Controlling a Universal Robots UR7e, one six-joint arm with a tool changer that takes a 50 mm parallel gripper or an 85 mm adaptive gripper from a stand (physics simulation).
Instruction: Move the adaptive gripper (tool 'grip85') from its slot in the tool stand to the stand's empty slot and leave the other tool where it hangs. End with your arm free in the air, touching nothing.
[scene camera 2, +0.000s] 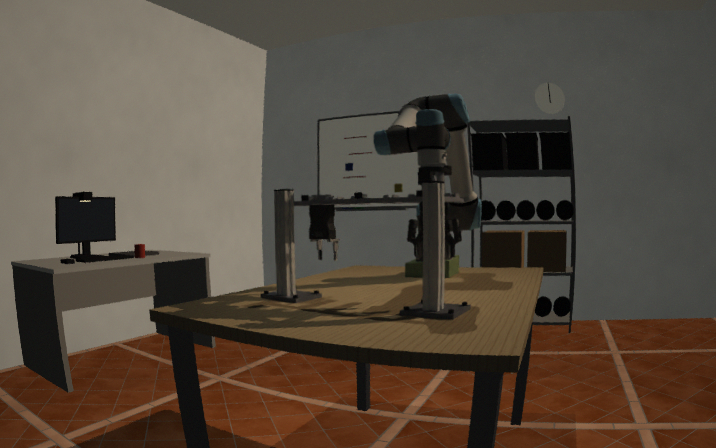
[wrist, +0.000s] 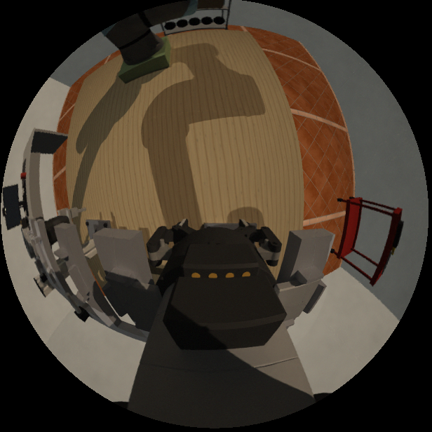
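The adaptive gripper (scene camera 2: 433, 247) (wrist: 214, 231) is under the arm's wrist, at the right end of the tool stand (scene camera 2: 285, 243). Its two black fingers stand wide apart, open, with no object seen between them. In the wrist view two grey fork arms (wrist: 120, 250) (wrist: 309, 255) of the stand flank the gripper body. The right post hides the middle of the gripper in the scene view, and whether it rests on the fork cannot be told. The other tool, a dark parallel gripper (scene camera 2: 322, 222) (wrist: 58, 227), hangs from the stand's rail near the left post.
The stand's right post (scene camera 2: 433, 248) rises from the wooden table (scene camera 2: 364, 338) in front of the arm. The arm's base stands on a green block (scene camera 2: 451, 266) (wrist: 153, 68) farther back. A desk (scene camera 2: 105, 293) with a monitor is at the left, and a shelf unit (scene camera 2: 572, 211) at the back.
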